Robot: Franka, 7 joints.
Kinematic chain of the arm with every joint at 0, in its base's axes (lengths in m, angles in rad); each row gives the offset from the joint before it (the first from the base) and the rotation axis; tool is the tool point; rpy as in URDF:
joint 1: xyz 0 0 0.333 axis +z
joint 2: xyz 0 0 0 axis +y
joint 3: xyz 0 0 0.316 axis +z
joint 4: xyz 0.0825 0 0 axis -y
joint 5: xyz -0.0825 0 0.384 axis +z
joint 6: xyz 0 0 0 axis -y
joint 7: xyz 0.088 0 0 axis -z
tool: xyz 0 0 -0.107 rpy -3.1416 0 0
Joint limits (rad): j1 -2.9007..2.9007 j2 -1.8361..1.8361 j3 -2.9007..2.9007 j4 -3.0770..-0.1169 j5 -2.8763..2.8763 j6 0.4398..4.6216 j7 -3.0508..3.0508
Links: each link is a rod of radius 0.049 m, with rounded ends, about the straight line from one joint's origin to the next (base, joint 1, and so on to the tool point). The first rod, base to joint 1, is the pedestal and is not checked.
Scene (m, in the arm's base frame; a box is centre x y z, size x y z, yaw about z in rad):
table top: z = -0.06
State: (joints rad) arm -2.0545 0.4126 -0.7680 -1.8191 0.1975 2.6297 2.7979
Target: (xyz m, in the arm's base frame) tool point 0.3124 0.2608 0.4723
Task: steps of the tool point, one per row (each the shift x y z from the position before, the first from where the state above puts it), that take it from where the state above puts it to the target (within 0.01 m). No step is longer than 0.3 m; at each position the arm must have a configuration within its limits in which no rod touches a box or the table.
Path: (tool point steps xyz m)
1: -0.0223 0.2533 -0.0133
2: 0.0784 0.2342 0.0057
3: 0.1598 0.1744 0.0183
4: 0.2066 0.0882 0.0228
5: 0.2122 -0.0051 0.0186
6: 0.1794 -0.0862 0.0065
7: 0.1191 -0.1394 -0.0105

